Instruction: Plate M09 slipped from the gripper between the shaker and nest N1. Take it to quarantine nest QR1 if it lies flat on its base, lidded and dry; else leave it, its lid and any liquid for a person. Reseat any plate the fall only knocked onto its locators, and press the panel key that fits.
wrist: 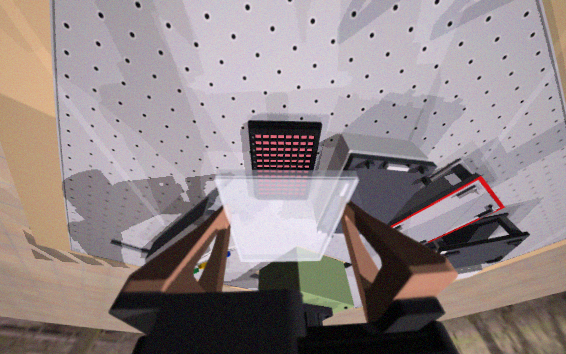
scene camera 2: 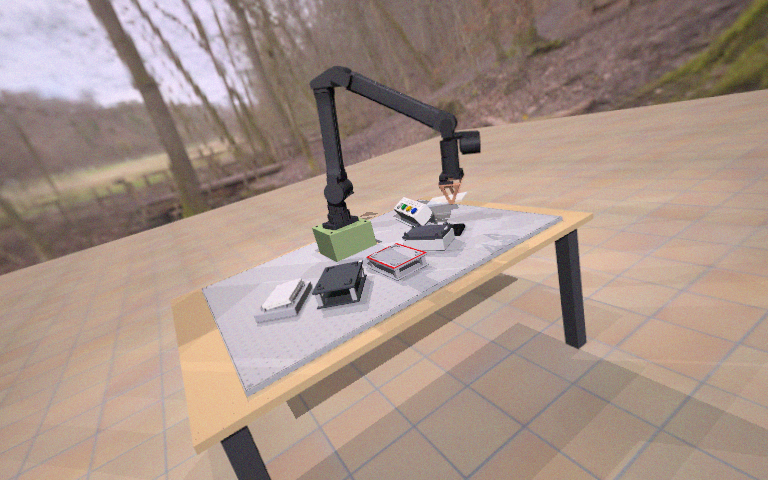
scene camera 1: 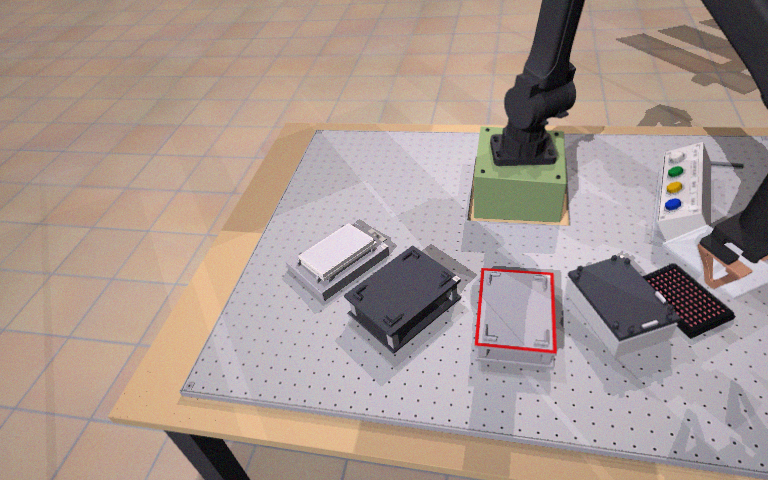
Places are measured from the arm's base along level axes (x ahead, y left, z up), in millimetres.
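Pixels of known places: gripper, fingertip midpoint: [wrist: 284, 205] [scene camera 2: 453, 200] [scene camera 1: 731, 273]; arm's base, link origin: [scene camera 2: 340, 224] [scene camera 1: 522, 152].
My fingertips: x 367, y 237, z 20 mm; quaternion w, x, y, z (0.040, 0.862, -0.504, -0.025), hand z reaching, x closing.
Note:
For each thing: its top centre in the pictures, then the offset to it from my fingertips. "spot": a spot on its surface instead. Level surfaces: height alone.
- clear lid, top centre: [wrist: 283, 236] [scene camera 1: 720, 256] [scene camera 2: 446, 197] dx -22, dy -10, dz +13 mm
- black plate, top centre: [wrist: 283, 170] [scene camera 1: 682, 295] dx -43, dy -24, dz -100 mm
- dark-topped grey box, surface spot: [wrist: 390, 185] spot: dx +20, dy -133, dz -59 mm
- red-edged nest, top centre: [scene camera 1: 516, 305] [wrist: 441, 223] [scene camera 2: 394, 253] dx -14, dy -298, dz -68 mm
- white plate, top centre: [scene camera 1: 336, 246] [scene camera 2: 282, 290] [wrist: 452, 279] dx -175, dy -609, dz -68 mm
- panel, top centre: [wrist: 183, 275] [scene camera 1: 691, 173] [scene camera 2: 410, 201] dx -272, dy +55, dz -30 mm
- dark raised nest, top centre: [scene camera 1: 401, 284] [scene camera 2: 337, 273] [wrist: 475, 259] dx -60, dy -483, dz -56 mm
- perforated board, surface height: dz -114 mm
My gripper [scene camera 1: 736, 266] [scene camera 2: 451, 198] [wrist: 284, 205] is shut on a clear lid [scene camera 1: 688, 254] [scene camera 2: 461, 196] [wrist: 280, 240], held raised above the board. A black plate [scene camera 1: 688, 297] [wrist: 285, 150] with pink wells lies flat and lidless, beside a dark-topped grey box [scene camera 1: 623, 294] [scene camera 2: 427, 233] [wrist: 390, 185]. The lid covers part of the plate in the wrist view. The red-edged nest [scene camera 1: 516, 311] [scene camera 2: 396, 256] holds no plate. A white plate [scene camera 1: 336, 249] [scene camera 2: 284, 295] rests on a low grey base at the left; I cannot tell whether it sits level. The panel [scene camera 1: 682, 186] [scene camera 2: 412, 210] has white, green, yellow and blue keys. Nest labels are unreadable.
A dark raised nest [scene camera 1: 404, 294] [scene camera 2: 339, 283] stands between the white plate and the red-edged nest. The green arm base [scene camera 1: 518, 195] [scene camera 2: 345, 238] [wrist: 320, 280] stands behind the nests. The perforated board [scene camera 1: 339, 350] [scene camera 2: 243, 339] [wrist: 175, 75] lies on a wooden table.

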